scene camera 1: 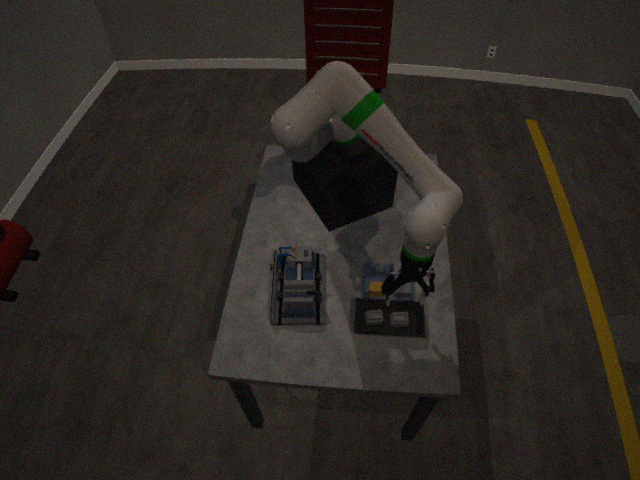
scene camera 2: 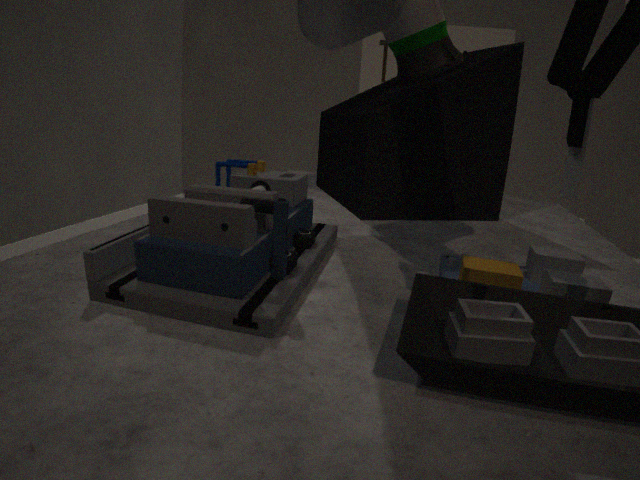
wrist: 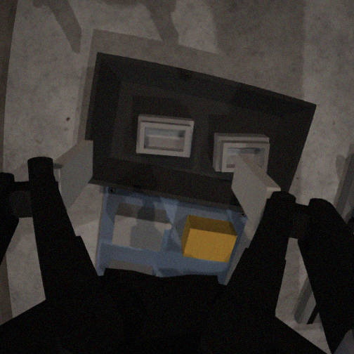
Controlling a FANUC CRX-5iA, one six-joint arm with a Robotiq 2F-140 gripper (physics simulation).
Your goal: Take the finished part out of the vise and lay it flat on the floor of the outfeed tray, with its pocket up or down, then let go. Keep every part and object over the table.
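Frame: origin at the arm's base, x up, y back, z right, level; metres.
Where they show: gripper, between the fingertips: [scene camera 1: 404,302]; arm's base, origin of its link: [scene camera 1: 354,140] [scene camera 2: 431,71].
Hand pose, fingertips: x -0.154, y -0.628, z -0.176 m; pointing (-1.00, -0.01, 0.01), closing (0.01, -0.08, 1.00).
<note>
Each offset is from my fingertips to the top centre of the thing. "*": to the spot under its first point.
The outfeed tray [scene camera 1: 360,331] [scene camera 2: 491,383] [wrist: 210,82] is dark and holds two grey parts, both flat on its floor, pocket up. One part {dx -0.092, dy +0.001, dz +0.000 m} [scene camera 1: 399,319] [scene camera 2: 599,357] [wrist: 164,152] is at the left in the wrist view. The other part {dx -0.092, dy +0.004, dz +0.090 m} [scene camera 1: 373,317] [scene camera 2: 491,347] [wrist: 218,155] is partly behind a finger pad in the wrist view. My gripper [scene camera 1: 406,298] [wrist: 163,164] is open and empty, above the parts and near the tray's edge by the blue holder. The vise {dx -0.040, dy +0.122, dz +0.363 m} [scene camera 1: 299,296] [scene camera 2: 201,222] shows no part above its jaws; the gap is mostly hidden in scene camera 2.
A blue holder [wrist: 135,251] with a yellow block {dx -0.095, dy +0.121, dz +0.077 m} [scene camera 1: 375,288] [scene camera 2: 491,272] [wrist: 209,241] stands against the tray's robot side. The black robot base block [scene camera 1: 346,186] [scene camera 2: 418,155] stands farther back. Blue and yellow fittings {* dx -0.030, dy +0.195, dz +0.403 m} [scene camera 2: 237,163] rise behind the vise.
</note>
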